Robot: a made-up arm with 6 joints. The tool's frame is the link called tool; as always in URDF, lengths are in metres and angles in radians.
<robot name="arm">
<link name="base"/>
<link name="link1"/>
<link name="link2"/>
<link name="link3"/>
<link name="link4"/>
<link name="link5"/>
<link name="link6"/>
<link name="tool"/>
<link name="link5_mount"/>
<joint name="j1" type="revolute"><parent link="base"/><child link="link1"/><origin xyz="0.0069 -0.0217 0.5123" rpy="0.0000 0.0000 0.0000"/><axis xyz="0 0 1"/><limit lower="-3.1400" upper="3.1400"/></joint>
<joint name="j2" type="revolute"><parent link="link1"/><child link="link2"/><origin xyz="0.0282 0.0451 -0.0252" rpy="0.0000 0.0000 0.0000"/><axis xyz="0 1 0"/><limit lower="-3.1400" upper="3.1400"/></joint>
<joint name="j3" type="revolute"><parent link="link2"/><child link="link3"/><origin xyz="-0.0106 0.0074 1.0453" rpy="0.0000 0.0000 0.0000"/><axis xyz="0 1 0"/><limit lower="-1.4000" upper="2.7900"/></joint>
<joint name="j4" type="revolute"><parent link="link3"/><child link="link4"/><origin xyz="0.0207 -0.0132 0.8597" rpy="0.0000 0.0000 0.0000"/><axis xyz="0 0 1"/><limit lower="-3.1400" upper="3.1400"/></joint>
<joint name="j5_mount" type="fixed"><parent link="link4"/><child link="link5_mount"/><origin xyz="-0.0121 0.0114 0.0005" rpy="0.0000 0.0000 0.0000"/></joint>
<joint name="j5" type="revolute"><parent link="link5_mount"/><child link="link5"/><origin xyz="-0.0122 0.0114 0.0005" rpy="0.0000 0.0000 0.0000"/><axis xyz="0 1 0"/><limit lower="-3.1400" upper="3.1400"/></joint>
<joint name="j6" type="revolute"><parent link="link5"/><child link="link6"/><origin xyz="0.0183 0.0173 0.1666" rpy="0.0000 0.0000 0.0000"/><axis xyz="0 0 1"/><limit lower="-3.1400" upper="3.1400"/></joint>
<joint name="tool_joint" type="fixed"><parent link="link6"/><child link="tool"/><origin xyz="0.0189 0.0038 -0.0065" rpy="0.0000 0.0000 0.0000"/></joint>
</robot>
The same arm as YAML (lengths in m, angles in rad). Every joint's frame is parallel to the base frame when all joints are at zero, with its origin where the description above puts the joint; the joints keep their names.
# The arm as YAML. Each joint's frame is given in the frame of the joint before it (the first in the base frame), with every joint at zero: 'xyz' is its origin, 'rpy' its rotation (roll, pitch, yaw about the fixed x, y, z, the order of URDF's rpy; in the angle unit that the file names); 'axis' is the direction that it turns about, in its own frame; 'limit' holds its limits. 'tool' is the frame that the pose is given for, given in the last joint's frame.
units:
  length: m
  angle: rad
joints:
  - name: j1
    type: revolute
    origin:
      xyz: [0.0069, -0.0217, 0.5123]
      rpy: [0.0, 0.0, 0.0]
    axis: "+z"
    limit:
      lower: -3.14
      upper: 3.14
  - name: j2
    type: revolute
    origin:
      xyz: [0.0282, 0.0451, -0.0252]
      rpy: [0.0, 0.0, 0.0]
    axis: "+y"
    limit:
      lower: -3.14
      upper: 3.14
  - name: j3
    type: revolute
    origin:
      xyz: [-0.0106, 0.0074, 1.0453]
      rpy: [0.0, 0.0, 0.0]
    axis: "+y"
    limit:
      lower: -1.4
      upper: 2.79
  - name: j4
    type: revolute
    origin:
      xyz: [0.0207, -0.0132, 0.8597]
      rpy: [0.0, 0.0, 0.0]
    axis: "+z"
    limit:
      lower: -3.14
      upper: 3.14
  - name: j5
    type: revolute
    origin:
      xyz: [-0.0243, 0.0228, 0.001]
      rpy: [0.0, 0.0, 0.0]
    axis: "+y"
    limit:
      lower: -3.14
      upper: 3.14
  - name: j6
    type: revolute
    origin:
      xyz: [0.0183, 0.0173, 0.1666]
      rpy: [0.0, 0.0, 0.0]
    axis: "+z"
    limit:
      lower: -3.14
      upper: 3.14
tool:
  origin:
    xyz: [0.0189, 0.0038, -0.0065]
    rpy: [0.0, 0.0, 0.0]

